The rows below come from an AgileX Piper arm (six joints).
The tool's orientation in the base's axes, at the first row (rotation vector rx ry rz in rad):
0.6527 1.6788 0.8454
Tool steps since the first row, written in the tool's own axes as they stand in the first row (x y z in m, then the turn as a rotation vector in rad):
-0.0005 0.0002 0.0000 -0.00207 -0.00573 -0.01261
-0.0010 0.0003 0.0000 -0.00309 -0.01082 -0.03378
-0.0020 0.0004 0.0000 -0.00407 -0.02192 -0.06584
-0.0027 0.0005 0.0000 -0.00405 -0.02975 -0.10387
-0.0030 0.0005 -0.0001 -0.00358 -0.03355 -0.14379
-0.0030 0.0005 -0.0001 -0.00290 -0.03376 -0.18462
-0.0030 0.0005 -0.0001 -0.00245 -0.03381 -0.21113
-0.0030 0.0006 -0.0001 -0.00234 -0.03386 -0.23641
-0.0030 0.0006 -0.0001 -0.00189 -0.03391 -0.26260
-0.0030 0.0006 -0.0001 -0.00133 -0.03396 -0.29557
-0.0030 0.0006 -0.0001 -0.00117 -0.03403 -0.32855
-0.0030 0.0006 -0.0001 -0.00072 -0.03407 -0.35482
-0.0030 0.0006 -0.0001 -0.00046 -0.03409 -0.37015
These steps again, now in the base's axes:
0.0001 -0.0003 0.0004 -0.01167 -0.00760 -0.00149
0.0003 -0.0006 0.0008 -0.03188 -0.01575 -0.00176
0.0005 -0.0013 0.0015 -0.06264 -0.02967 -0.00522
0.0007 -0.0018 0.0020 -0.09943 -0.04210 -0.00571
0.0007 -0.0021 0.0021 -0.13815 -0.05216 -0.00294
0.0007 -0.0021 0.0021 -0.17780 -0.06011 0.00274
0.0007 -0.0021 0.0021 -0.20354 -0.06522 0.00650
0.0007 -0.0020 0.0022 -0.22801 -0.07034 0.01026
0.0007 -0.0020 0.0022 -0.25345 -0.07538 0.01396
0.0007 -0.0020 0.0022 -0.28547 -0.08172 0.01864
0.0007 -0.0020 0.0022 -0.31739 -0.08838 0.02353
0.0007 -0.0020 0.0022 -0.34291 -0.09343 0.02725
0.0007 -0.0020 0.0022 -0.35780 -0.09638 0.02943

